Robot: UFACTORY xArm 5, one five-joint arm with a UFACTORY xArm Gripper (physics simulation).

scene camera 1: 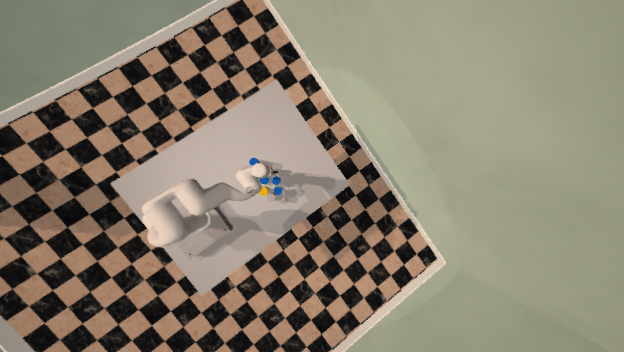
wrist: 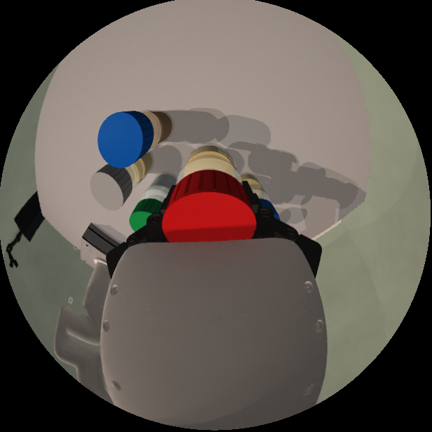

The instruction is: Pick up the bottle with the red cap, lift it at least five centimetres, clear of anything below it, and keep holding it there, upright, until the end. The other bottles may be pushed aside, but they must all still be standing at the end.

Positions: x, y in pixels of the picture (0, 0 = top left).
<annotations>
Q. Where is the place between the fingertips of my gripper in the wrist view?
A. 210, 194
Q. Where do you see a red-capped bottle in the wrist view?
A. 208, 203
</annotations>
